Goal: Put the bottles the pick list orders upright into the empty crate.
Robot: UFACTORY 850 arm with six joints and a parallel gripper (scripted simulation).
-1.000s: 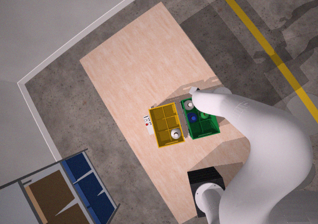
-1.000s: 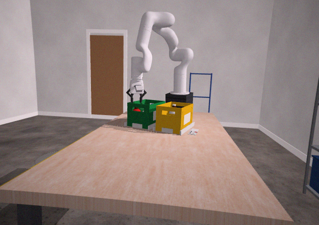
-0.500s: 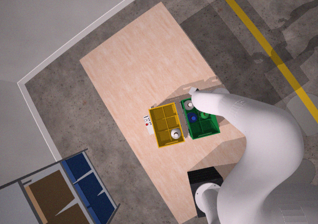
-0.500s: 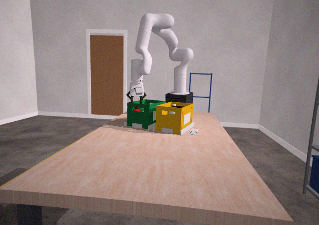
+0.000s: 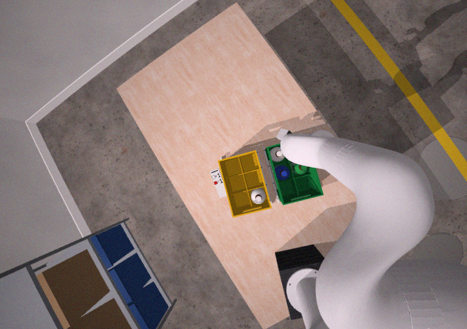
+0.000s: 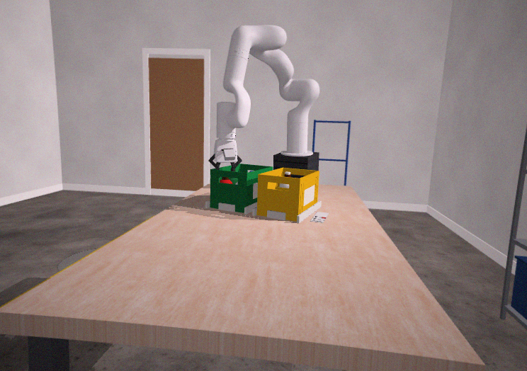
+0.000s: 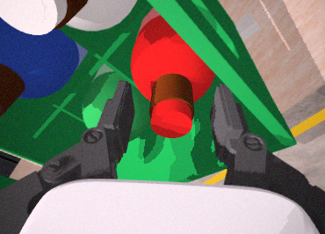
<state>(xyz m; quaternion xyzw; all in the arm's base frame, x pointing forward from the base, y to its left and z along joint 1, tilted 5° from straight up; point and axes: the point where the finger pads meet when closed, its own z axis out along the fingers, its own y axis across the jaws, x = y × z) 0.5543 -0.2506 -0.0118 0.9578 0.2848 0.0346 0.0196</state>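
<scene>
My gripper is now 70 mm above the red-label bottle. Round my hand: blue-label bottle 110 mm to the left, 70 mm below, 70 mm behind; then green bottle 80 mm behind, 70 mm below, 20 mm to the left; then green crate 70 mm below, 70 mm behind, 60 mm to the left.
</scene>
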